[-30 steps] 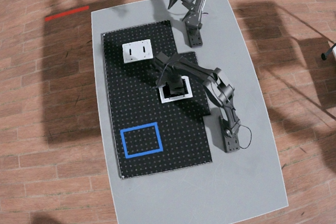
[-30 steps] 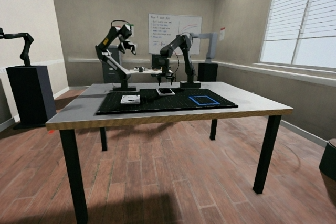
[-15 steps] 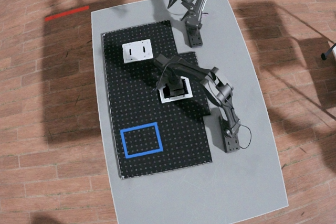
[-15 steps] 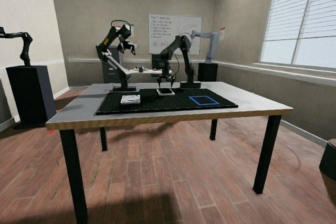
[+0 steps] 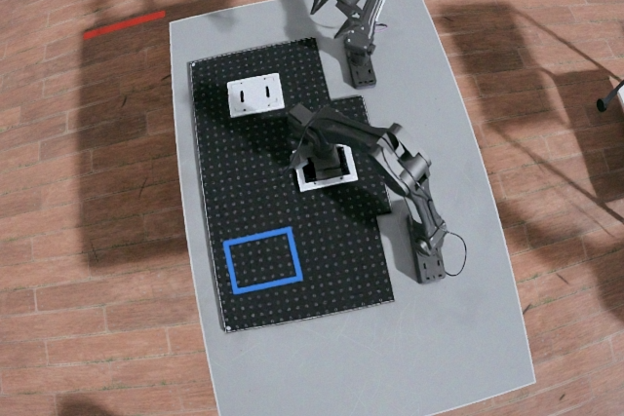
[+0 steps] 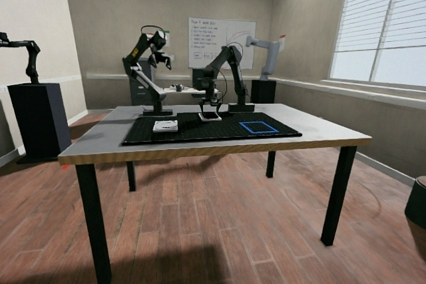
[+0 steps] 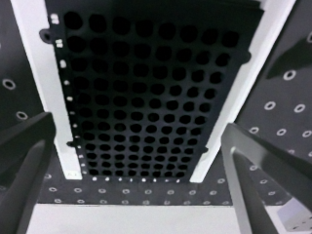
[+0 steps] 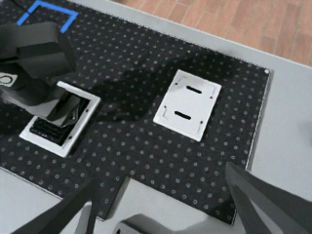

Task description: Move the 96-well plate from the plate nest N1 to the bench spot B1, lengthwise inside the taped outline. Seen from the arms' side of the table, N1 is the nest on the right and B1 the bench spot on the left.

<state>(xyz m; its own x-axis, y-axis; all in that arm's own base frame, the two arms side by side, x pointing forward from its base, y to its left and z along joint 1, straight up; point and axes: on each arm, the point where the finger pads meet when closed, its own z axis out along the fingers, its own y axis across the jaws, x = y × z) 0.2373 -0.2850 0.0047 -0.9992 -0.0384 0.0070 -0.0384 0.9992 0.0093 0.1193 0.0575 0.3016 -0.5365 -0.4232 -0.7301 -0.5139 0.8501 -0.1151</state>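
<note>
My left hand is 20 mm above the black 96-well plate.
</note>
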